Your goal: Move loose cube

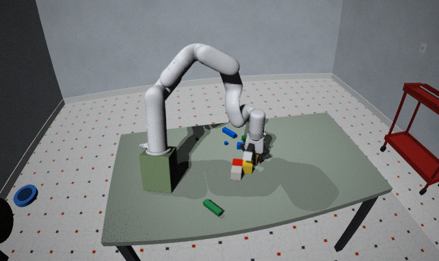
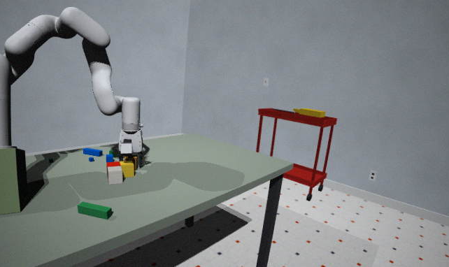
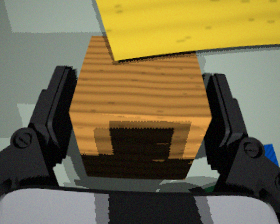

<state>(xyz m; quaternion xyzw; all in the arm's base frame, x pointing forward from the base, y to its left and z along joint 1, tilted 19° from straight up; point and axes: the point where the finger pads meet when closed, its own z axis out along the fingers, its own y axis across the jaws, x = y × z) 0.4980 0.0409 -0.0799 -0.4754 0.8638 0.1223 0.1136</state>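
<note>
Now: hand right at the orange cube. Also, from my hand: long green block 290 mm to the right, 260 mm behind, 10 mm below.
</note>
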